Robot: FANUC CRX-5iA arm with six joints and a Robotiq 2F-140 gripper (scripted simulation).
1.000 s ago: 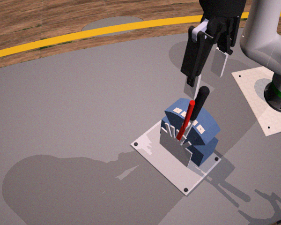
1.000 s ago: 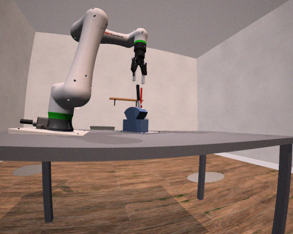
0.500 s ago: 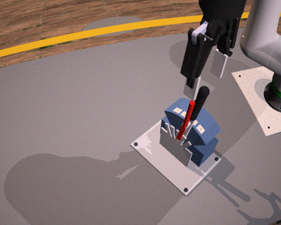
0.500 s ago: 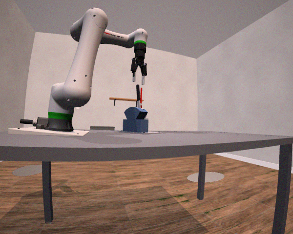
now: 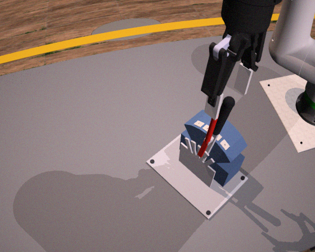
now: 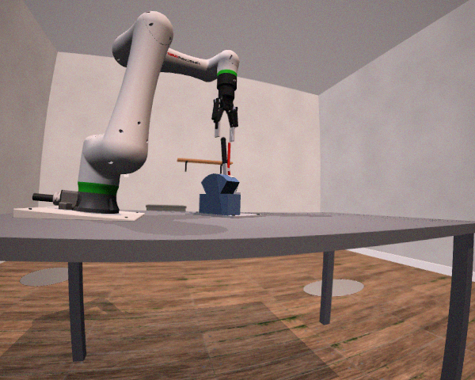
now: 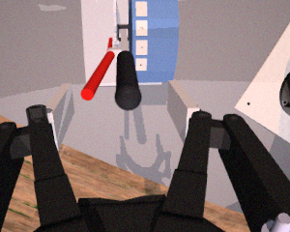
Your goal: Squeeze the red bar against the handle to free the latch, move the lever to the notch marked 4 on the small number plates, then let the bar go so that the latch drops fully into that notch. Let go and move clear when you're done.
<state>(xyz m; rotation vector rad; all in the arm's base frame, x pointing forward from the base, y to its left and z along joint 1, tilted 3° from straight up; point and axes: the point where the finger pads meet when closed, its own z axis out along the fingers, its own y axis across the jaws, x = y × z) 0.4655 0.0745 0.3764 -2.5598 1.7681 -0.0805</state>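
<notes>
My gripper is now 20 mm short of the red bar, 10 mm to the left of it and 160 mm above it.
</notes>
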